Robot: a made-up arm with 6 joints. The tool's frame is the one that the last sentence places.
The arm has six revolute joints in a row. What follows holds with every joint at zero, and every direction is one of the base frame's. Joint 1 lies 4.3 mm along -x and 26.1 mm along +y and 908.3 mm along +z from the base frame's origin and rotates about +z. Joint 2 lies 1.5 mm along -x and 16.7 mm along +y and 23.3 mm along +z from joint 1 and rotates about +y. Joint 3 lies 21.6 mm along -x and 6.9 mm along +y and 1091.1 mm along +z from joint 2 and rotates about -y. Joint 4 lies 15.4 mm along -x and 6.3 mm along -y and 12.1 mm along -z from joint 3 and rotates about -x. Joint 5 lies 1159 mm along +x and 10.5 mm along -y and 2.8 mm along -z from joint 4 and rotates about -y. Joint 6 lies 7.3 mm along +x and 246.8 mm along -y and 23.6 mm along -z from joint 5 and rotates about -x. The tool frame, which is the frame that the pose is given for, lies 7.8 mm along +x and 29.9 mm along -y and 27.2 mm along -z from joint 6; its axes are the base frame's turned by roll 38.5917, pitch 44.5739 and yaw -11.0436 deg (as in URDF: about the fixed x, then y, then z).
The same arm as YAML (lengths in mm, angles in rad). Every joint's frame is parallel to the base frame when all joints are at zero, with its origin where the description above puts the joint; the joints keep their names.
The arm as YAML. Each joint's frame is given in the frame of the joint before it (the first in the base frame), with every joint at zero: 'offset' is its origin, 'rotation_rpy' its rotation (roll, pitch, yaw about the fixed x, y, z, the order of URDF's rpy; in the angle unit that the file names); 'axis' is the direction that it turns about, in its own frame. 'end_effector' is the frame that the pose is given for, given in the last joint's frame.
length_unit: mm
angle_unit: rad
chain:
  - id: joint 1
    offset: [-4.3, 26.1, 908.3]
    rotation_rpy: [0.0, 0.0, 0.0]
    axis: "+z"
  - id: joint 2
    offset: [-1.5, 16.7, 23.3]
    rotation_rpy: [0.0, 0.0, 0.0]
    axis: "+y"
  - id: joint 3
    offset: [-21.6, 6.9, 1091.1]
    rotation_rpy: [0.0, 0.0, 0.0]
    axis: "-y"
  - id: joint 4
    offset: [-15.4, -6.3, -12.1]
    rotation_rpy: [0.0, 0.0, 0.0]
    axis: "-x"
  - id: joint 5
    offset: [1159.0, -10.5, -2.8]
    rotation_rpy: [0.0, 0.0, 0.0]
    axis: "-y"
  - id: joint 6
    offset: [7.3, -246.8, -23.6]
    rotation_rpy: [0.0, 0.0, 0.0]
    axis: "-x"
end_effector:
  offset: [7.8, -29.9, -27.2]
  rotation_rpy: [0.6736, 0.778, -0.1927]

